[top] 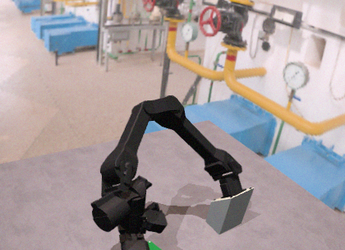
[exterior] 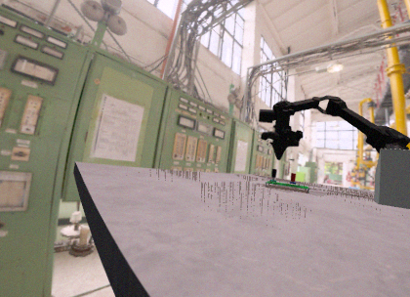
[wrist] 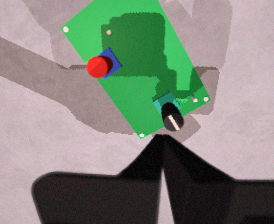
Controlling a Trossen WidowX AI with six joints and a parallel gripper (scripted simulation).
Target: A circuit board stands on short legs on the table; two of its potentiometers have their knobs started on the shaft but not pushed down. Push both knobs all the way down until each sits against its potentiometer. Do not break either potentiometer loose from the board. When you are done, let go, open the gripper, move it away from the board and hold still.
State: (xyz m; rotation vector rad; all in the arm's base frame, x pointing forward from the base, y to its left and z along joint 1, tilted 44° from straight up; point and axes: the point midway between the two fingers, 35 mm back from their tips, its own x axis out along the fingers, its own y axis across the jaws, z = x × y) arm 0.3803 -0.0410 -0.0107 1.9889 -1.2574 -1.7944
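Now: gripper tip 10 mm short of the black knob, 10 mm to the right of it and 50 mm above it. The rest, counted from my gripper tip: red knob (60 mm behind, 30 mm to the right, 70 mm below).
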